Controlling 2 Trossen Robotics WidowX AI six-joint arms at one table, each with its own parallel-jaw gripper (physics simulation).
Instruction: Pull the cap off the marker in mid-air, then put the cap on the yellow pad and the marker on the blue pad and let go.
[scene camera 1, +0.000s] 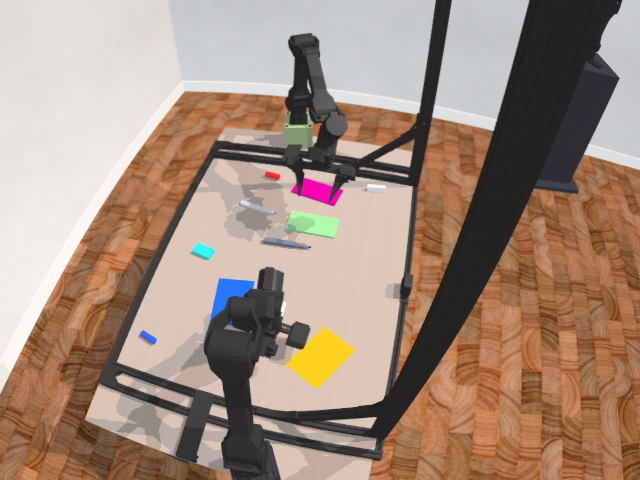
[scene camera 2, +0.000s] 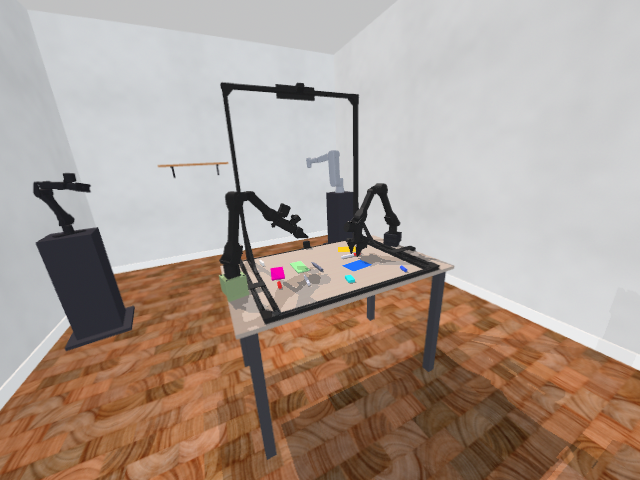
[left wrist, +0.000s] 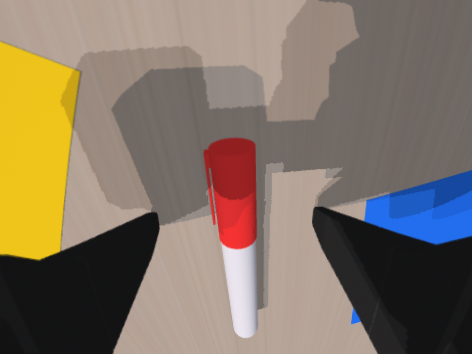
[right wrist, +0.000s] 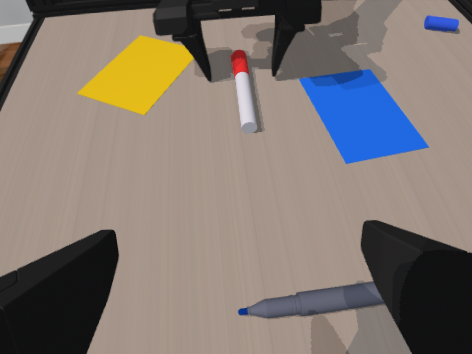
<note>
I see my left gripper (scene camera 1: 273, 334), my right gripper (scene camera 1: 314, 199), a green block (scene camera 1: 317, 225) and a dark pen (right wrist: 319, 301).
My left gripper also shows in the left wrist view (left wrist: 236, 218) and in the right wrist view (right wrist: 241, 77). My right gripper shows as well in the right wrist view (right wrist: 240, 239). The left wrist view does not show the green block: it is out of frame. The right wrist view misses the green block: it is out of frame.
</note>
